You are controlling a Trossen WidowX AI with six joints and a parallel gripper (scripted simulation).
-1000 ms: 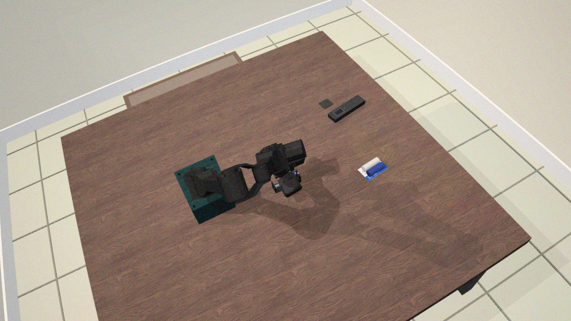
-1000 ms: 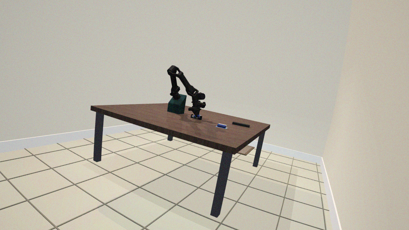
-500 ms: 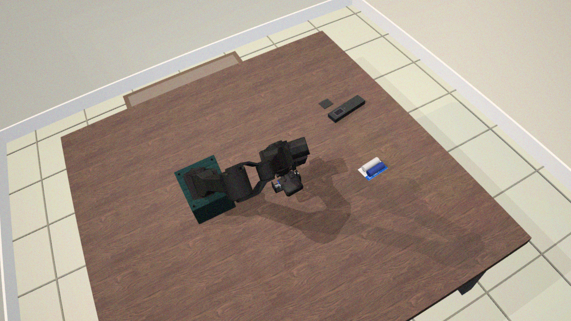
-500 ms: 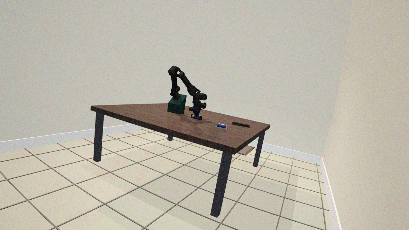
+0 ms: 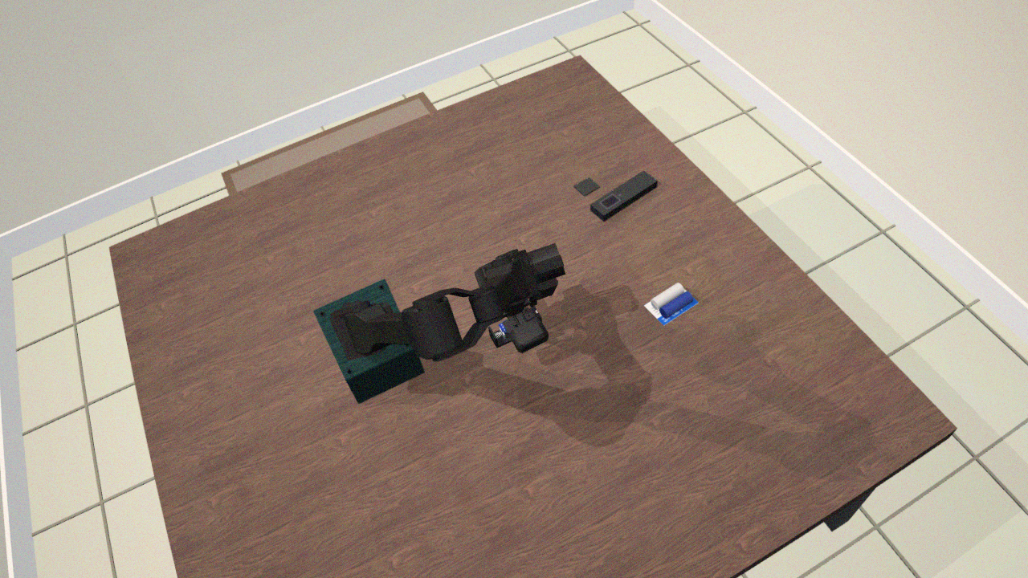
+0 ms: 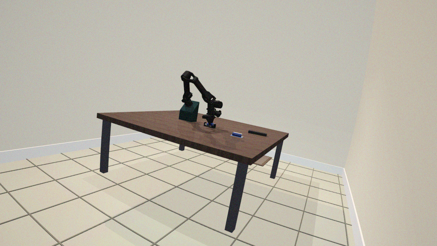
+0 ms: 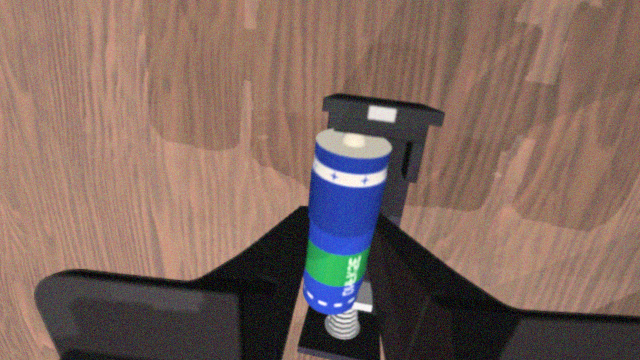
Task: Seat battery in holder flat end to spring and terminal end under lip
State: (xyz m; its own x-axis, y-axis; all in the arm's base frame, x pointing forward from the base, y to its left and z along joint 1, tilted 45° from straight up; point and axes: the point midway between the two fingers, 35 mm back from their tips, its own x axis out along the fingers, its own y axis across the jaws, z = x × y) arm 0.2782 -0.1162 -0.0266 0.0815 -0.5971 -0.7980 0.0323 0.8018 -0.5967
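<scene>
My gripper tip is 1 cm below the battery. Round my gripper tip: dark square 32 cm ahead, 26 cm to the left, 1 cm below; black remote 37 cm ahead, 18 cm to the left.
</scene>
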